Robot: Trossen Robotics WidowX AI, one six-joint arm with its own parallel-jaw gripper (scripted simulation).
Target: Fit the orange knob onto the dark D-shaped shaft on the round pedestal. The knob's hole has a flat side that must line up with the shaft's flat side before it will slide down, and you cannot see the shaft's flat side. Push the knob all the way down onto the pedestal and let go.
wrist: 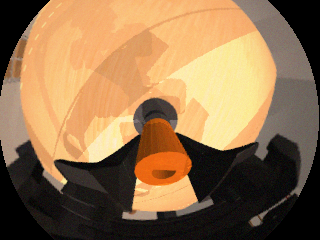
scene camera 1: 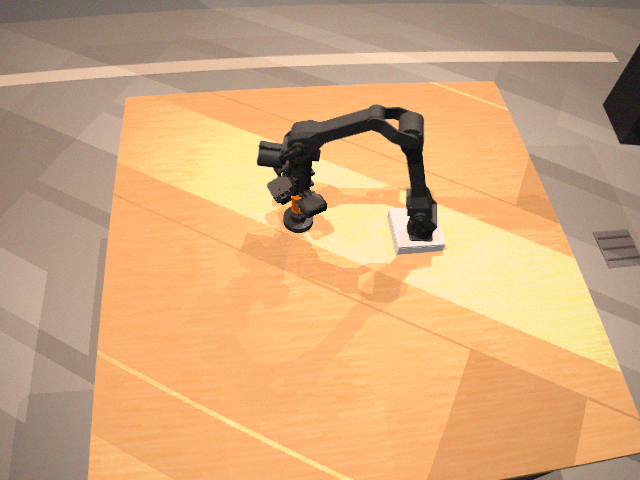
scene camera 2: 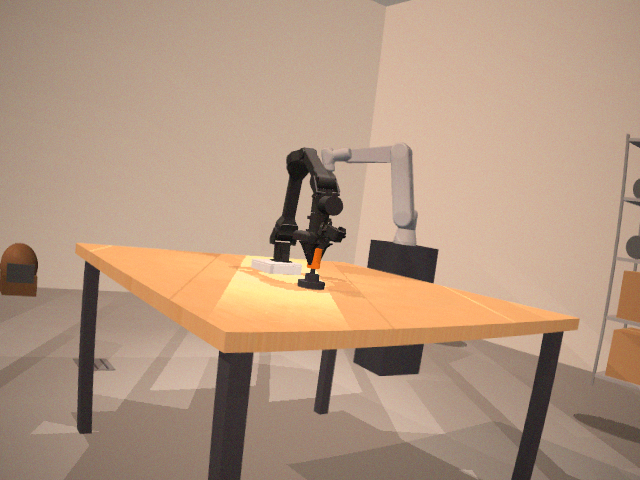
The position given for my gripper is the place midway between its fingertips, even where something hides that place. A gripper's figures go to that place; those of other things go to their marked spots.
Labels:
My gripper [wrist: 158, 136]: 10 cm from the lens. An orange knob [wrist: 161, 160] is 5 cm from the lens. A round pedestal [wrist: 155, 108]: 14 cm from the lens. The marked spots on the round pedestal and the orange knob are 10 cm apart.

